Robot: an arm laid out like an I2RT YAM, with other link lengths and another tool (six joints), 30 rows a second.
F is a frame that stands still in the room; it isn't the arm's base.
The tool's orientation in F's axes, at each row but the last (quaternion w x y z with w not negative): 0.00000, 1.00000, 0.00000, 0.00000; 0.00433, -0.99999, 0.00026, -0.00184; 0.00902, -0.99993, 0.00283, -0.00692; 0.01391, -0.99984, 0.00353, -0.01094; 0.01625, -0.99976, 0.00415, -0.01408; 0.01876, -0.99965, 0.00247, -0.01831; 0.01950, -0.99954, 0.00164, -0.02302; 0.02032, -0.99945, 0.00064, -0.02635; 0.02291, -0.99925, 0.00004, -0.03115
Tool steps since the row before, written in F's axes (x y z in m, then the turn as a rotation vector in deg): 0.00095, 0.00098, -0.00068, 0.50, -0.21, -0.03; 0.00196, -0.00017, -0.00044, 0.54, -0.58, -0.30; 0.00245, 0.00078, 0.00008, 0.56, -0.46, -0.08; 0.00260, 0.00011, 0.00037, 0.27, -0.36, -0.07; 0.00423, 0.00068, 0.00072, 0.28, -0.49, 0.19; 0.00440, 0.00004, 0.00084, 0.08, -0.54, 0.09; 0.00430, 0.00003, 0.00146, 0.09, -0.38, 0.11; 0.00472, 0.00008, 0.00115, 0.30, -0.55, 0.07; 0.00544, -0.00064, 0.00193, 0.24, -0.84, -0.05
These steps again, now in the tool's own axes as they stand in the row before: 0.00095, -0.00098, 0.00068, 0.50, 0.21, 0.03; 0.00196, 0.00017, 0.00045, 0.54, 0.58, 0.30; 0.00245, -0.00079, -0.00003, 0.56, 0.46, 0.08; 0.00261, -0.00014, -0.00031, 0.27, 0.36, 0.07; 0.00424, -0.00074, -0.00058, 0.29, 0.48, -0.20; 0.00443, -0.00009, -0.00068, 0.09, 0.54, -0.11; 0.00436, -0.00010, -0.00126, 0.10, 0.38, -0.12; 0.00477, -0.00013, -0.00090, 0.30, 0.55, -0.08; 0.00555, 0.00056, -0.00161, 0.24, 0.84, 0.03
